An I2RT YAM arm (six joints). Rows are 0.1 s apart.
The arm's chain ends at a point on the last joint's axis. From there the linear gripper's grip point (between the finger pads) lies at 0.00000 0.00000 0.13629 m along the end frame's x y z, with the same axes.
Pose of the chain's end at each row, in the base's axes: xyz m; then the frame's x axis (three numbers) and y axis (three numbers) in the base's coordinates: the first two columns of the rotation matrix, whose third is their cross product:
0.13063 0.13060 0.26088 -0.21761 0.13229 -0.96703 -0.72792 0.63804 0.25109
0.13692 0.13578 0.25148 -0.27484 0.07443 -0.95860 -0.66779 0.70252 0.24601
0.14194 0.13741 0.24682 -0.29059 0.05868 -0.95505 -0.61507 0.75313 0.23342
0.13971 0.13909 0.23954 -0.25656 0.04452 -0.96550 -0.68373 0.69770 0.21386
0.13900 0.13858 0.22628 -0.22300 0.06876 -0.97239 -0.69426 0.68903 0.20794
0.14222 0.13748 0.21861 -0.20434 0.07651 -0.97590 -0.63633 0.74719 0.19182
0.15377 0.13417 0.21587 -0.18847 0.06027 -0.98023 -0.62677 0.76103 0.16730
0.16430 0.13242 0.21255 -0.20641 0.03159 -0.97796 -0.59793 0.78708 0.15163
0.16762 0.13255 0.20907 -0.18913 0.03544 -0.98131 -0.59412 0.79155 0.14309
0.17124 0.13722 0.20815 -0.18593 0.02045 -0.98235 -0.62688 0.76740 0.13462
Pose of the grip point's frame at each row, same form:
0.21925 0.23398 0.25508 -0.21761 0.13229 -0.96703 -0.72792 0.63804 0.25109
0.23120 0.23224 0.23194 -0.27484 0.07443 -0.95860 -0.66779 0.70252 0.24601
0.24184 0.22671 0.22191 -0.29059 0.05868 -0.95505 -0.61507 0.75313 0.23342
0.23282 0.23654 0.21929 -0.25656 0.04452 -0.96550 -0.68373 0.69770 0.21386
0.23226 0.23691 0.21184 -0.22300 0.06876 -0.97239 -0.69426 0.68903 0.20794
0.24360 0.22746 0.20444 -0.20434 0.07651 -0.97590 -0.63633 0.74719 0.19182
0.25681 0.22220 0.20147 -0.18847 0.06027 -0.98023 -0.62677 0.76103 0.16730
0.26986 0.21638 0.19298 -0.20641 0.03159 -0.97796 -0.59793 0.78708 0.15163
0.27418 0.21570 0.19154 -0.18913 0.03544 -0.98131 -0.59412 0.79155 0.14309
0.27436 0.22456 0.19045 -0.18593 0.02045 -0.98235 -0.62688 0.76740 0.13462

